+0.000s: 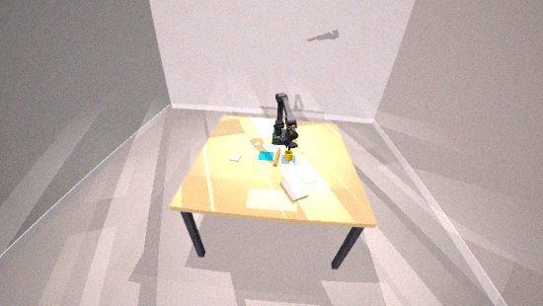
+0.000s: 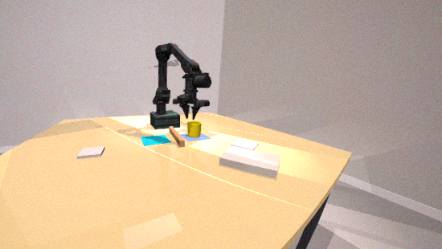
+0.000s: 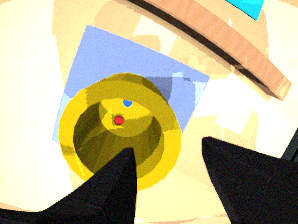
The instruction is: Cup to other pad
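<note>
Now: the yellow cup 2 cm ahead of my gripper tip, 1 cm to the left of it and 5 cm below it. From my gripper tip the other things lie so: blue pad: 2 cm ahead, 2 cm to the left, 9 cm below; then red marble: 2 cm ahead, 2 cm to the left, 7 cm below; then blue marble: 2 cm ahead, 1 cm to the left, 7 cm below.
</note>
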